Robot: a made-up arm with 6 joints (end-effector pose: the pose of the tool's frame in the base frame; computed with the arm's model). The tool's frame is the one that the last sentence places. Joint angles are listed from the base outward.
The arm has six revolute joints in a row. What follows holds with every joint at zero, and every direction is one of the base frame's. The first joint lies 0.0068 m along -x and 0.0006 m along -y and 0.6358 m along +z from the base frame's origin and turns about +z. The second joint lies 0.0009 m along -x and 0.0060 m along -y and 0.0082 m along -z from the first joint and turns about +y. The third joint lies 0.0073 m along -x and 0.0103 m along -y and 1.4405 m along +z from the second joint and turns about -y. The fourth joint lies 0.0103 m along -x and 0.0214 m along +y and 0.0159 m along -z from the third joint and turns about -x. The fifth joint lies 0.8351 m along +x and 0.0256 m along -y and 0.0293 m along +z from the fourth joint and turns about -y. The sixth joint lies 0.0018 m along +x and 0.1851 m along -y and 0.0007 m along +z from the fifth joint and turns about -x. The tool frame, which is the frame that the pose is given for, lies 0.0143 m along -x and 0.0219 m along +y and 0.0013 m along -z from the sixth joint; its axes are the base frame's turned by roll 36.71, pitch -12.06 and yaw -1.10 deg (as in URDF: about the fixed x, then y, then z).
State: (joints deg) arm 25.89 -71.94 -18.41 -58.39 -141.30 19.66
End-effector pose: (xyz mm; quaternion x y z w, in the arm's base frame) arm -628.1 -448.5 1642.0 -0.0366 0.6150 0.5579 0.5560
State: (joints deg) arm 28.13 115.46 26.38 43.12 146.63 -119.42
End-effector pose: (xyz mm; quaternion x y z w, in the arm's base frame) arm 1347.7 551.2 -806.7 -0.8166 -0.3876 -0.4134 0.1099
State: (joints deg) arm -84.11 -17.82 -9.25 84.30 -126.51 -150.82
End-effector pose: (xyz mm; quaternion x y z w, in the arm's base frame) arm 43.3 -349.4 2335.2 0.2410 0.7239 0.5917 0.2602
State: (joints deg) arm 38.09 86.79 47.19 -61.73 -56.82 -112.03
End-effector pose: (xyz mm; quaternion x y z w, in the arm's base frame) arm 1627.6 1098.3 41.5 -0.5312 -0.4349 0.7259 0.0423
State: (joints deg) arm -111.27 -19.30 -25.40 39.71 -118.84 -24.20
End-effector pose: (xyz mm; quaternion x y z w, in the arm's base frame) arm -248.8 -296.8 2028.3 -0.4520 -0.2737 0.8211 0.2157
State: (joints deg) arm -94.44 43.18 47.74 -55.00 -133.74 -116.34
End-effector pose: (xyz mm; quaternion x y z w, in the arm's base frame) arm -289.0 -1824.0 1569.3 -0.6884 -0.1211 0.5014 0.5100
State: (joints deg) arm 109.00 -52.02 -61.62 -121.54 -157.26 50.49
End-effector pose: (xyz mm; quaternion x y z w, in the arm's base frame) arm 47.2 -360.4 1162.4 0.0969 -0.4797 -0.5614 0.6673
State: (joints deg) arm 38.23 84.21 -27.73 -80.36 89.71 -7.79
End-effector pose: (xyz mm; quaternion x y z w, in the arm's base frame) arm 757.8 546.9 91.8 0.1591 -0.1337 -0.3301 0.9208
